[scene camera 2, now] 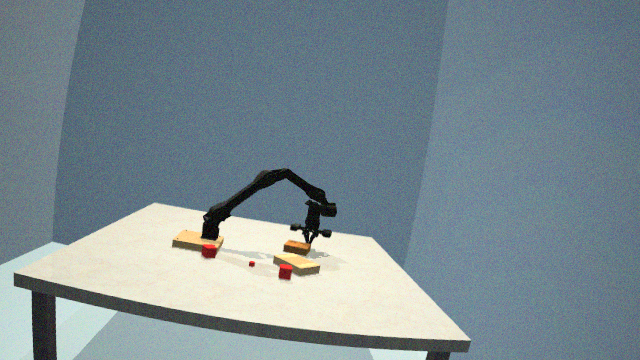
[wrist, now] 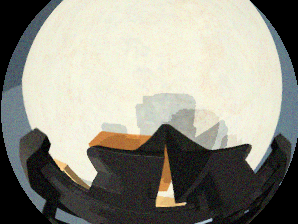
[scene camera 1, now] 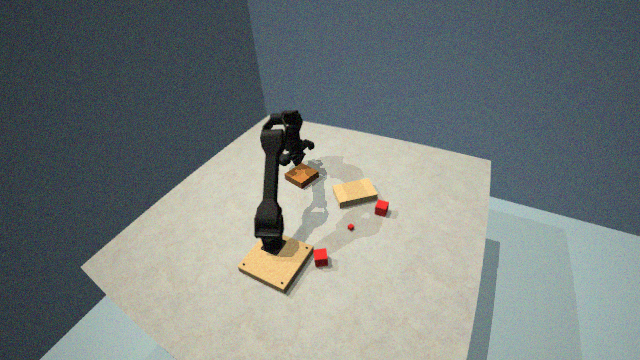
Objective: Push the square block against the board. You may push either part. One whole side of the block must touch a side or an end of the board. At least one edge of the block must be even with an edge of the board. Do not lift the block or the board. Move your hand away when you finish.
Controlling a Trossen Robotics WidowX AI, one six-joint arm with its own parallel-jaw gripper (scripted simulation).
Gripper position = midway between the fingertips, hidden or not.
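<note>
From the wrist camera I can see my gripper [wrist: 165,127] and a square block [wrist: 107,139], and scene camera 1 gives me a board [scene camera 1: 348,194].
</note>
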